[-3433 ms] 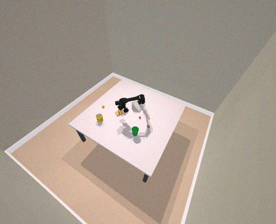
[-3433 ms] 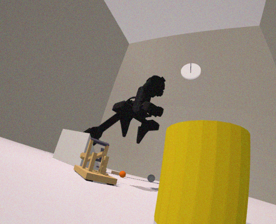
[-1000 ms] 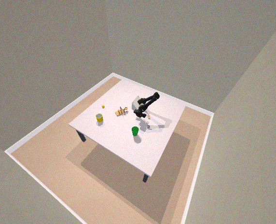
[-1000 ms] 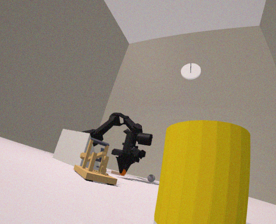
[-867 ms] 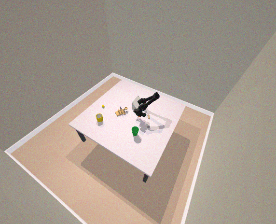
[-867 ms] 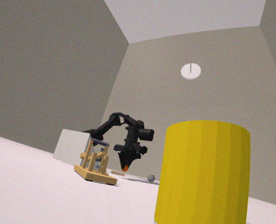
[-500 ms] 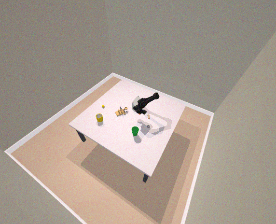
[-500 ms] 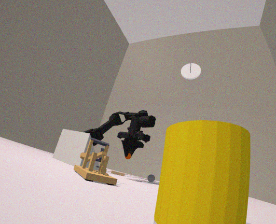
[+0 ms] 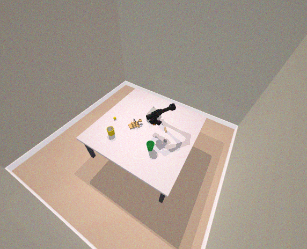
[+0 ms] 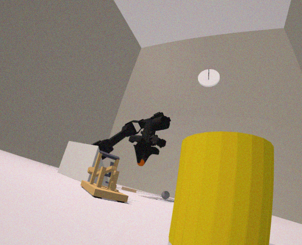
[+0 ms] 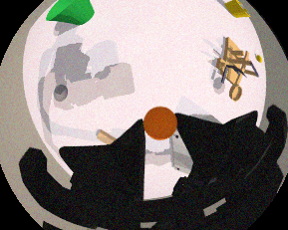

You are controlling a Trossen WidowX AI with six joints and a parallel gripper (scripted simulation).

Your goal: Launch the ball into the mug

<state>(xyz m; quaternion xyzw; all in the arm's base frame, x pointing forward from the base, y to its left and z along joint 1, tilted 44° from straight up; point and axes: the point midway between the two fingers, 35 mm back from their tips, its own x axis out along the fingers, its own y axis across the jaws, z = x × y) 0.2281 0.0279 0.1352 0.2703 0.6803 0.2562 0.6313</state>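
The wooden catapult lies 40 mm ahead of my gripper tip, 240 mm to the right of it and 80 mm below it. Also, from my gripper tip: wooden block: 100 mm behind, 130 mm to the left, 130 mm below; then orange ball: 10 mm above; then grey ball: 70 mm ahead, 210 mm to the left, 110 mm below.
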